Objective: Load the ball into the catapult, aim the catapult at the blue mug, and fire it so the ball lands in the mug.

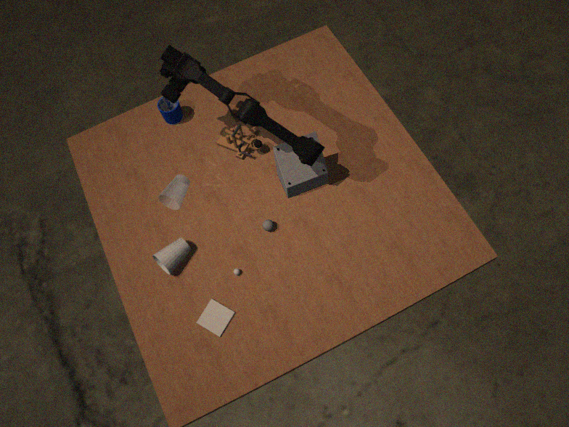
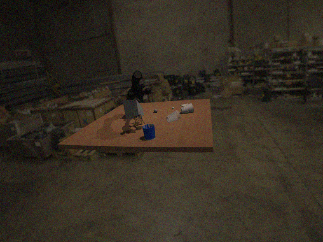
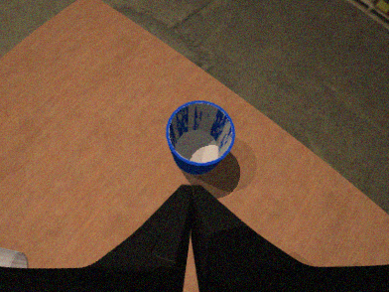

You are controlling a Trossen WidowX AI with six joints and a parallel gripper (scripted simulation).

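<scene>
My gripper tip is 24 cm past the black ball, 22 cm to the right of it and 21 cm above it. From my gripper tip the other things lie so: blue mug: 24 cm below, 7 cm to the right, 6 cm ahead; grey ball: 55 cm to the left, 25 cm below, 18 cm behind; wooden catapult: 22 cm below, 19 cm to the left, 19 cm behind.
</scene>
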